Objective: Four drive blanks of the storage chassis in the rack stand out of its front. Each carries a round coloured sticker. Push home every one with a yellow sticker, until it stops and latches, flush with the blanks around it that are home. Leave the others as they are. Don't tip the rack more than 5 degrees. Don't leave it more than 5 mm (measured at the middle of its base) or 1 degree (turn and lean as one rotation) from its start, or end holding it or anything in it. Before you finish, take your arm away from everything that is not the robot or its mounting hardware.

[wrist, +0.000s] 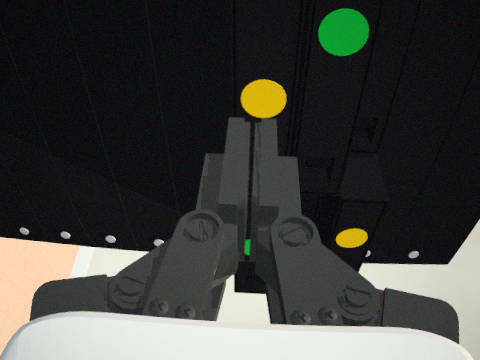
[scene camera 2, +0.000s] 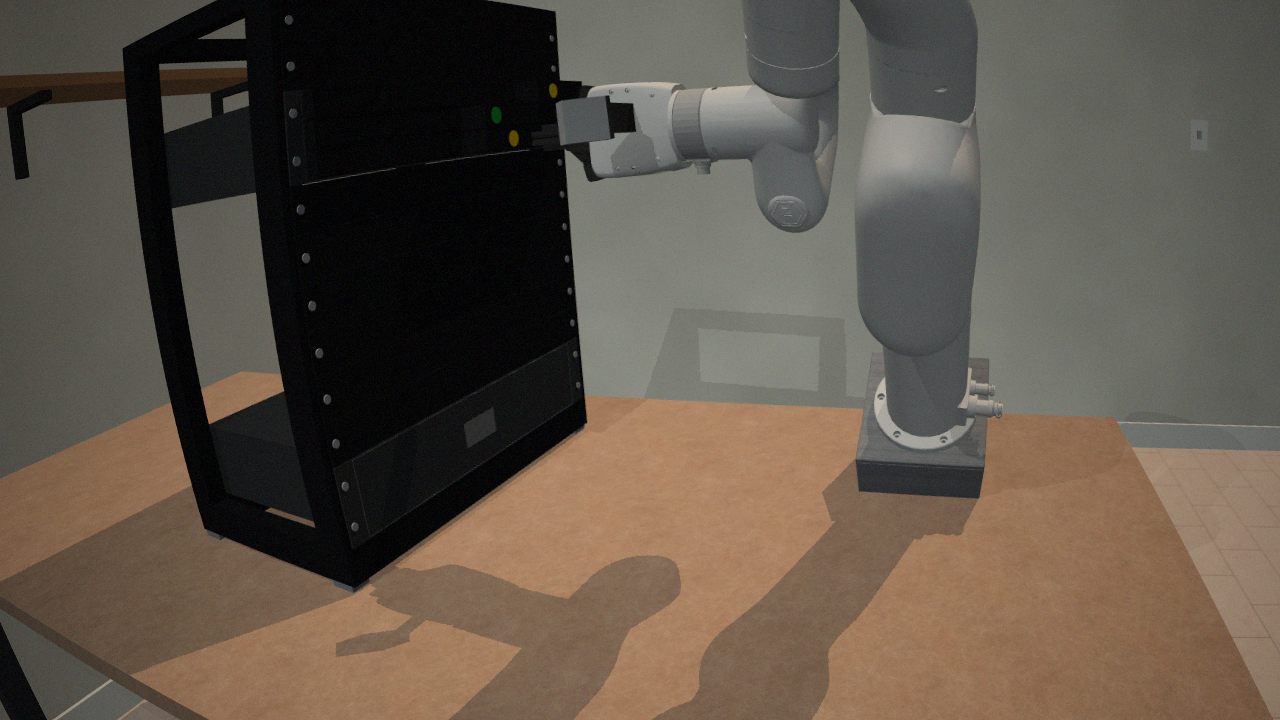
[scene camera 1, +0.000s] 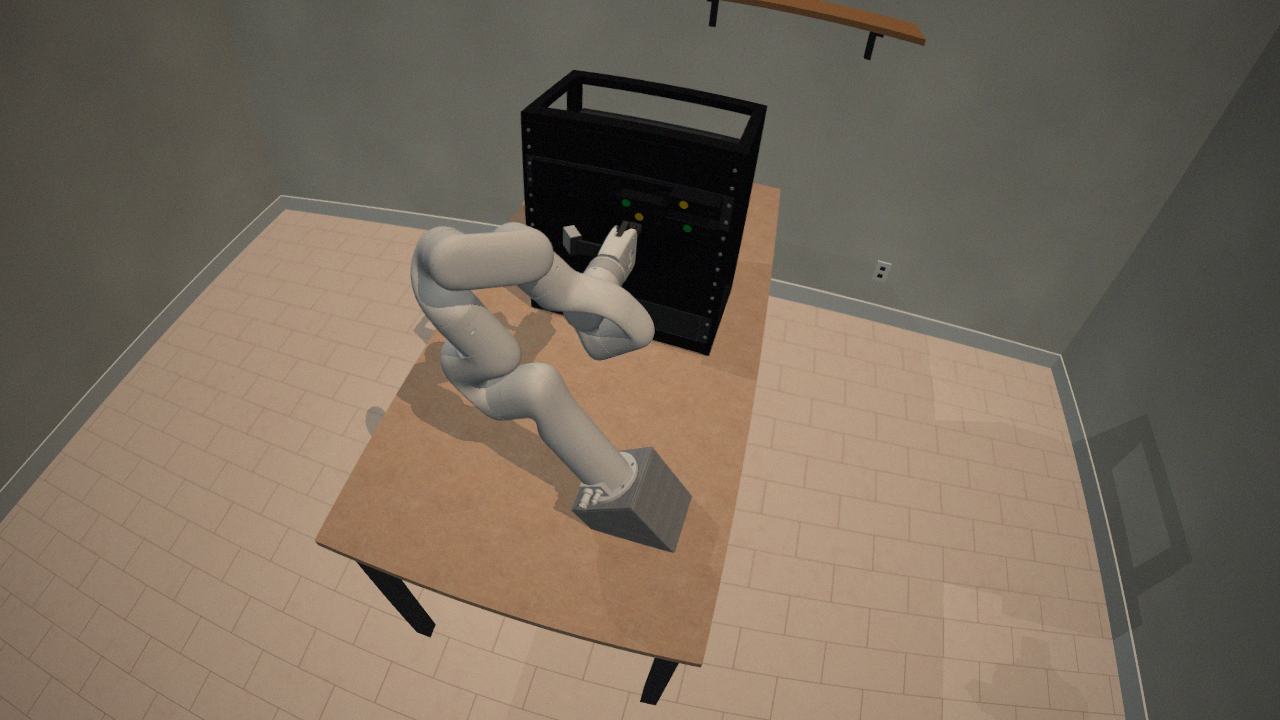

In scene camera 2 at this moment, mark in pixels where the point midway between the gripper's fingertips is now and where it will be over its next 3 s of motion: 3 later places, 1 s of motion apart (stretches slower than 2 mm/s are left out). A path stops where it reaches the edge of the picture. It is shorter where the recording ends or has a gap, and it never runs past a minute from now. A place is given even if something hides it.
My gripper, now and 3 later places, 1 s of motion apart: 538,138; 514,140; 504,142; 496,143
